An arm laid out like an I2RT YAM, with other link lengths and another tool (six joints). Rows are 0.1 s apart.
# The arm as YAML. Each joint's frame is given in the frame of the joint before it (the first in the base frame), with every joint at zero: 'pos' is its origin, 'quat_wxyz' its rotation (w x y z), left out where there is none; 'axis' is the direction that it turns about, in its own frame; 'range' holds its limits. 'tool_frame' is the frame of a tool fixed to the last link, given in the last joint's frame.
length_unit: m
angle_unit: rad
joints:
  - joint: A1
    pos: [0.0, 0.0, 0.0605]
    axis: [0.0, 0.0, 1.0]
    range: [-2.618, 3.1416]
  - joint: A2
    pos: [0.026, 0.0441, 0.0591]
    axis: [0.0, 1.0, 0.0]
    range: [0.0, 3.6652]
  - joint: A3
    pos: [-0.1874, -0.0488, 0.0]
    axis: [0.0, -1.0, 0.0]
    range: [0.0, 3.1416]
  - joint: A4
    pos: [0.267, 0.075, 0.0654]
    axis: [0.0, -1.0, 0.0]
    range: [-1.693, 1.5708]
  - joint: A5
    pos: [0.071, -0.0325, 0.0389]
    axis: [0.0, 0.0, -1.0]
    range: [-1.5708, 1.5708]
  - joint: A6
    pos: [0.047, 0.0, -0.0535]
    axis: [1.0, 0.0, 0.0]
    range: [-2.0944, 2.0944]
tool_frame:
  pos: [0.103, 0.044, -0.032]
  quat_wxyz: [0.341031, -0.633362, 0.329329, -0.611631]
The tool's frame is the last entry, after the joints.
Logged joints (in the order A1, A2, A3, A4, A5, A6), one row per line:
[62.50 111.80 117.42 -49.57 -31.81 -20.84]
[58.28 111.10 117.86 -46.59 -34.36 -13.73]
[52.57 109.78 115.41 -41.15 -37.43 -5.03]
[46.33 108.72 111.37 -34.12 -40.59 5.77]
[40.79 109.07 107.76 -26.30 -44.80 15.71]
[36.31 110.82 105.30 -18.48 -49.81 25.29]
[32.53 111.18 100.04 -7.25 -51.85 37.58]
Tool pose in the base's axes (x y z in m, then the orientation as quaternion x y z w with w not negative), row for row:
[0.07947 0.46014 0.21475 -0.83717 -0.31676 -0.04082 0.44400]
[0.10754 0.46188 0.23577 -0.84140 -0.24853 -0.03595 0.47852]
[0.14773 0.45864 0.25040 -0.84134 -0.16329 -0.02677 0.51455]
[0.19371 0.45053 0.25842 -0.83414 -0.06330 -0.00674 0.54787]
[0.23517 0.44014 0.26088 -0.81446 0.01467 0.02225 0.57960]
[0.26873 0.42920 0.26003 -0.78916 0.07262 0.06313 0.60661]
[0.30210 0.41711 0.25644 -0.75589 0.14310 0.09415 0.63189]
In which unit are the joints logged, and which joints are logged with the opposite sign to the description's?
The joints are logged in degrees. Opposite sign: none.
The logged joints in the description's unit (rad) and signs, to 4 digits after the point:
[1.0908 1.9513 2.0494 -0.8652 -0.5552 -0.3637]
[1.0172 1.9391 2.0570 -0.8131 -0.5997 -0.2396]
[0.9175 1.9160 2.0143 -0.7182 -0.6533 -0.0878]
[0.8086 1.8975 1.9438 -0.5955 -0.7084 0.1007]
[0.7119 1.9036 1.8808 -0.4590 -0.7819 0.2742]
[0.6337 1.9342 1.8378 -0.3225 -0.8693 0.4414]
[0.5678 1.9405 1.7460 -0.1265 -0.9050 0.6559]

